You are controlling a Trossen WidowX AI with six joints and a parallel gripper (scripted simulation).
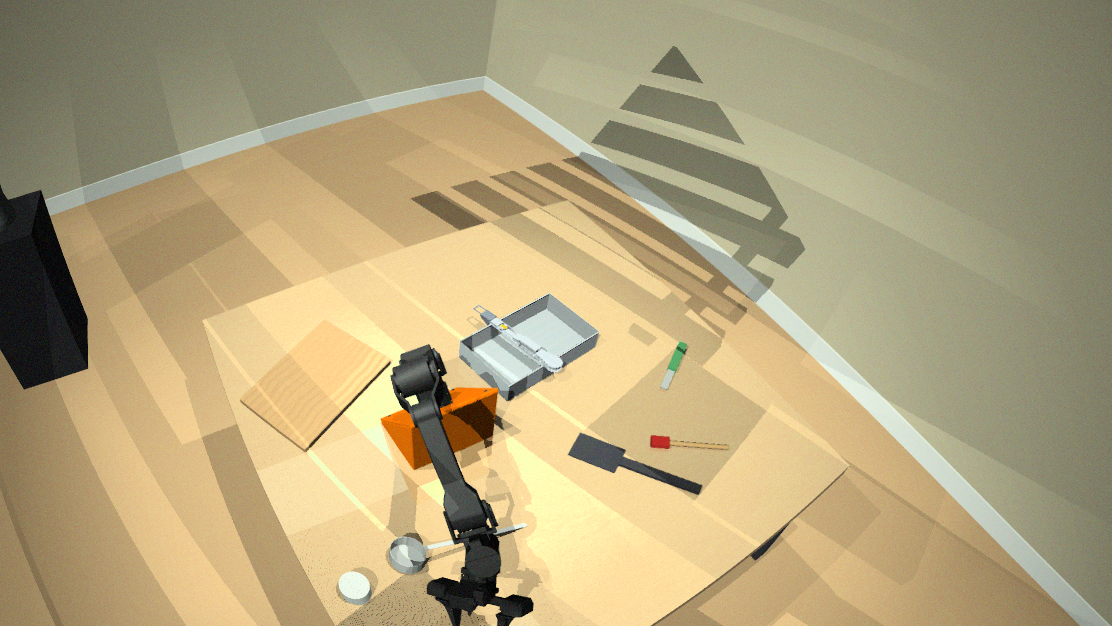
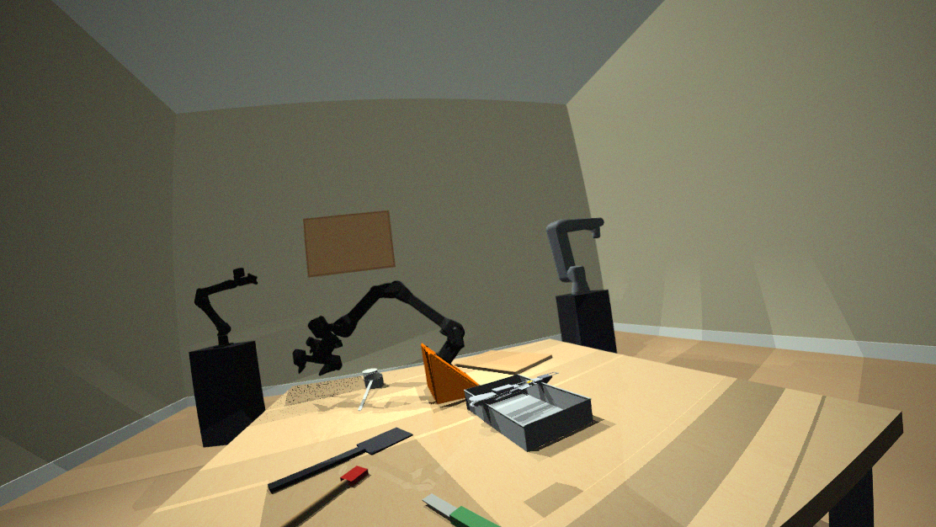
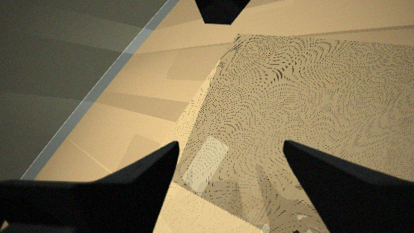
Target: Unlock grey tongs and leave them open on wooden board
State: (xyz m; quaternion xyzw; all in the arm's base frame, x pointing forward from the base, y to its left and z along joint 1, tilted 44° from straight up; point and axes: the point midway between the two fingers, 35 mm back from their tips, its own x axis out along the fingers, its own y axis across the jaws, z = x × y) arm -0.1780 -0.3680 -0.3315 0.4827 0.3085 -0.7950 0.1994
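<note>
Now: the yellow lock piece 470 mm ahead of my gripper tip, 710 mm to the left of it and 30 mm below it. Also, from my gripper tip: red-headed tool 690 mm ahead, 240 mm to the left, 80 mm below; black spatula 550 mm ahead, 260 mm to the left, 90 mm below; white puck 160 mm behind, 210 mm to the left, 70 mm below.
</note>
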